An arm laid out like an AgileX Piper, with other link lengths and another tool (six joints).
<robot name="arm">
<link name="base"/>
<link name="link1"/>
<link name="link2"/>
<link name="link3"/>
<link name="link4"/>
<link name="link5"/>
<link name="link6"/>
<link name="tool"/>
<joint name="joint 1" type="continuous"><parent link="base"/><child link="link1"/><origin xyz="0 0 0.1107"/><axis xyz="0 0 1"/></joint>
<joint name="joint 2" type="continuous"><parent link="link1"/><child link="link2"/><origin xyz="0 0 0"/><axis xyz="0 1 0"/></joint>
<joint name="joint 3" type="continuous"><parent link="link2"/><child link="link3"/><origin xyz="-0.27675 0 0.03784"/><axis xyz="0 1 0"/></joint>
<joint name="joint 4" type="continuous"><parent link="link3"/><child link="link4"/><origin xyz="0.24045 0 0.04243"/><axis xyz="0.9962 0 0.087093"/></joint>
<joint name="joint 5" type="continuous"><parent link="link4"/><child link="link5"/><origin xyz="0 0 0"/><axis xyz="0 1 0"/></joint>
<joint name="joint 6" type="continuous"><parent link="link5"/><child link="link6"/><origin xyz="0.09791 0 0.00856"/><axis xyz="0.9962 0 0.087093"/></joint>
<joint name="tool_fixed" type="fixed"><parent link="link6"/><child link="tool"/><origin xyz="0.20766 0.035 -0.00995" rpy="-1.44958 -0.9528 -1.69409"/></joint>
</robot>
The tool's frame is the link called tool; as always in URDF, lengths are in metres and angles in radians. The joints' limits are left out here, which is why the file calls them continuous.
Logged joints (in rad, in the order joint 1, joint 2, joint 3, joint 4, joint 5, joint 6), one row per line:
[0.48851, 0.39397, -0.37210, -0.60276, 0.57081, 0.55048]
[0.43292, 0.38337, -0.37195, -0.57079, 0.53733, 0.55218]
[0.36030, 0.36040, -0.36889, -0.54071, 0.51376, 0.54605]
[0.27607, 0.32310, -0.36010, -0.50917, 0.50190, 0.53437]
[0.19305, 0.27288, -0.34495, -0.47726, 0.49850, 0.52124]
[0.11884, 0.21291, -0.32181, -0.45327, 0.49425, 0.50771]
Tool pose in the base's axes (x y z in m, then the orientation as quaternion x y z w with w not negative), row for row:
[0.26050, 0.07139, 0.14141, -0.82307, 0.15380, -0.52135, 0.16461]
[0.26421, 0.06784, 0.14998, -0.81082, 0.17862, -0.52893, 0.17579]
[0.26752, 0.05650, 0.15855, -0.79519, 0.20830, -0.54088, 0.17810]
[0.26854, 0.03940, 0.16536, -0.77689, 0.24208, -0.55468, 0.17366]
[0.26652, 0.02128, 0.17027, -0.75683, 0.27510, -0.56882, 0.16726]
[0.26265, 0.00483, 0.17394, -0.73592, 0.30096, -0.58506, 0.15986]
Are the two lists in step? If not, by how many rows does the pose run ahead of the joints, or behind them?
They are in step.
